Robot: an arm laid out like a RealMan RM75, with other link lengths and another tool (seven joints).
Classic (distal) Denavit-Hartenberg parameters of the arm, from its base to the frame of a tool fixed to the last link. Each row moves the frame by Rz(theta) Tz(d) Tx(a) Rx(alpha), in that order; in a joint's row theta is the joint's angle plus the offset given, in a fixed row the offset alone. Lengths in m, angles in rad.
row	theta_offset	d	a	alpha
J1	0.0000	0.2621	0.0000	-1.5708
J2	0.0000	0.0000	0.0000	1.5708
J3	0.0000	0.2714	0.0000	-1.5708
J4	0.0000	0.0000	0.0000	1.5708
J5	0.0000	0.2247	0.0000	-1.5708
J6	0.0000	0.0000	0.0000	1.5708
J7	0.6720	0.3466	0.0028	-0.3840
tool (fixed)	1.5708	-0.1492	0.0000	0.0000
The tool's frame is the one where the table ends.
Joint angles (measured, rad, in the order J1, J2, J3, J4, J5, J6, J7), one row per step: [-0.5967 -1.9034 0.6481 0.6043 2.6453 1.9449 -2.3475]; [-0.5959 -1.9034 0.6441 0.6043 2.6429 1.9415 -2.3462]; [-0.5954 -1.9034 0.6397 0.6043 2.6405 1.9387 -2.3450]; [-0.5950 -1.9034 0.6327 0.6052 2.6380 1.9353 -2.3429]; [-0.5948 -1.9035 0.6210 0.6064 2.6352 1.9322 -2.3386]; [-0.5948 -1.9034 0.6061 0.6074 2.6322 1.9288 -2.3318]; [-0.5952 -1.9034 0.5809 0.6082 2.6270 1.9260 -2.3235]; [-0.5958 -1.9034 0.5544 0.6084 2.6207 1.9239 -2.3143]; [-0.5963 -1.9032 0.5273 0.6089 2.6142 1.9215 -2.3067]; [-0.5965 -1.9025 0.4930 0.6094 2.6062 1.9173 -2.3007]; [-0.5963 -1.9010 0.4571 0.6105 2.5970 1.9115 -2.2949]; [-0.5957 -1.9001 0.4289 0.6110 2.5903 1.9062 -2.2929]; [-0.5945 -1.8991 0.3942 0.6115 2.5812 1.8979 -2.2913]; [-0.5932 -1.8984 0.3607 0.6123 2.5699 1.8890 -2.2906]
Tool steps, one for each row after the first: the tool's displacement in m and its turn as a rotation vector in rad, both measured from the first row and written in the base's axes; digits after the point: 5 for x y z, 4 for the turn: [-0.00007 0.00099 0.00017 0.0073 -0.0023 0.0001]; [0.00004 0.00203 0.00036 0.0144 -0.0052 0.0001]; [0.00024 0.00365 0.00088 0.0246 -0.0089 -0.0005]; [0.00088 0.00586 0.00168 0.0387 -0.0157 -0.0021]; [0.00173 0.00857 0.00276 0.0559 -0.0247 -0.0051]; [0.00355 0.01248 0.00442 0.0819 -0.0413 -0.0068]; [0.00574 0.01650 0.00617 0.1090 -0.0602 -0.0090]; [0.00772 0.02062 0.00830 0.1373 -0.0784 -0.0095]; [0.00954 0.02570 0.01146 0.1740 -0.0993 -0.0061]; [0.01091 0.03133 0.01561 0.2150 -0.1194 -0.0022]; [0.01149 0.03539 0.01887 0.2469 -0.1341 0.0042]; [0.01177 0.04045 0.02312 0.2881 -0.1515 0.0134]; [0.01210 0.04563 0.02758 0.3302 -0.1691 0.0230]
